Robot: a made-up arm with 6 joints. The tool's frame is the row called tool. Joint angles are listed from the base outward.
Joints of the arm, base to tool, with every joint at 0 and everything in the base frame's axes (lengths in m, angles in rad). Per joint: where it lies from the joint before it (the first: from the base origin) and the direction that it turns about. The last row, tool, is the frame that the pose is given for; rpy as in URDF.
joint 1: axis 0 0 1 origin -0.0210 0.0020 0.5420
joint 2: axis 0 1 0 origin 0.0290 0.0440 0.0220
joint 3: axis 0 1 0 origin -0.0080 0.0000 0.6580
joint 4: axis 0 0 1 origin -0.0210 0.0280 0.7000
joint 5: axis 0 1 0 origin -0.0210 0.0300 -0.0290
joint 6: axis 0 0 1 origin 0.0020 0.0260 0.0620
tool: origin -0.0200 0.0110 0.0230 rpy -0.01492 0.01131 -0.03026
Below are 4 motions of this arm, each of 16 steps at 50 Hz.
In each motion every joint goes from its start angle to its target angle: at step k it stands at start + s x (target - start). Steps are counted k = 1, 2, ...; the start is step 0. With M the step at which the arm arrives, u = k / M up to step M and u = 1 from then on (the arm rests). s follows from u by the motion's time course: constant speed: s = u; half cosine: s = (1 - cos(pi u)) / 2; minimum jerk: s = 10 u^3 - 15 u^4 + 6 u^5.
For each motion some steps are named. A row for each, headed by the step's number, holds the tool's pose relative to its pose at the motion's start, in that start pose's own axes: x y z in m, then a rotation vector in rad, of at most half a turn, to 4 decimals.
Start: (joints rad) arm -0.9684 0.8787 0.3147 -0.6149 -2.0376 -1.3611
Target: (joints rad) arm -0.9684 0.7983 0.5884 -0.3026 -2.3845 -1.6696
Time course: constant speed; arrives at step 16
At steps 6, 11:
6: -0.0059 -0.0169 -0.0106 0.0841 0.1133 -0.1392
11: -0.0108 -0.0331 -0.0200 0.1400 0.2096 -0.2710

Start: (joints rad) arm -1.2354 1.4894 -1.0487 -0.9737 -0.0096 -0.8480
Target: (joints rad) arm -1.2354 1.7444 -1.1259 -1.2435 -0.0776 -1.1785
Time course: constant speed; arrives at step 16
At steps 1, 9, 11, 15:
1: -0.0032 0.0146 -0.0094 -0.0070 -0.0056 -0.0376
9: -0.0262 0.1256 -0.0914 -0.0575 -0.0639 -0.3365
11: -0.0311 0.1516 -0.1137 -0.0683 -0.0822 -0.4106
15: -0.0401 0.2012 -0.1602 -0.0870 -0.1234 -0.5580

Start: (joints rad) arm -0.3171 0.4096 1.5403 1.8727 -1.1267 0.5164
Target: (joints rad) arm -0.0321 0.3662 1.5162 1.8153 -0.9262 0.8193
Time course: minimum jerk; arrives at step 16
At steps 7, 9, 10, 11, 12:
7: 0.0299 -0.0296 -0.0991 0.0488 0.1818 0.0868
9: 0.0425 -0.0467 -0.1610 0.0904 0.2881 0.1379
10: 0.0468 -0.0545 -0.1905 0.1130 0.3369 0.1614
11: 0.0499 -0.0612 -0.2165 0.1344 0.3789 0.1816
12: 0.0518 -0.0665 -0.2375 0.1526 0.4123 0.1976

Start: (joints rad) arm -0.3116 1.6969 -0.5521 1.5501 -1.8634 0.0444
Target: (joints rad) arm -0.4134 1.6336 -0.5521 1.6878 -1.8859 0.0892
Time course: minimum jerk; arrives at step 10
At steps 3, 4, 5, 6, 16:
3: 0.0078 0.0094 0.0206 0.0173 -0.0194 0.0125
4: 0.0147 0.0184 0.0400 0.0336 -0.0375 0.0245
5: 0.0224 0.0293 0.0630 0.0526 -0.0588 0.0391
6: 0.0295 0.0403 0.0859 0.0714 -0.0798 0.0541
16: 0.0407 0.0600 0.1256 0.1036 -0.1158 0.0810

